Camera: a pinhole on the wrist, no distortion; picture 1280 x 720 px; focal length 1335.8 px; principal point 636.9 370.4 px. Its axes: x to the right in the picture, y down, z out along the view. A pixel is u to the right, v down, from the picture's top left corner.
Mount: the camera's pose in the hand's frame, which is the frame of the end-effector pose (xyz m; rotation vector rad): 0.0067 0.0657 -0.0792 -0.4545 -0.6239 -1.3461
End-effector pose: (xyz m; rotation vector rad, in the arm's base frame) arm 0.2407 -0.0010 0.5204 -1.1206 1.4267 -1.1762
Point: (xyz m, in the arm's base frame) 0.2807 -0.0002 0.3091
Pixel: 540.7 658.1
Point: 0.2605 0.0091 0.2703
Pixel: 271.5 667.8
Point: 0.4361 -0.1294 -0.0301
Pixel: outside the picture
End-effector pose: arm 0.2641 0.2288 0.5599 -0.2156 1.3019 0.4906
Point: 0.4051 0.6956 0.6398
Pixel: 801.6 691.8
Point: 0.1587 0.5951 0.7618
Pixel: 162.1 136.1
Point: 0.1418 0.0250 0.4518
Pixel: behind the camera
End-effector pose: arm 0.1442 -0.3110 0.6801 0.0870 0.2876 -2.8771
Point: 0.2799 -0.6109 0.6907
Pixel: 155.0 302.6
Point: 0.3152 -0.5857 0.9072
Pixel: 861.2 138.0
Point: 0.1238 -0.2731 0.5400
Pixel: behind the camera
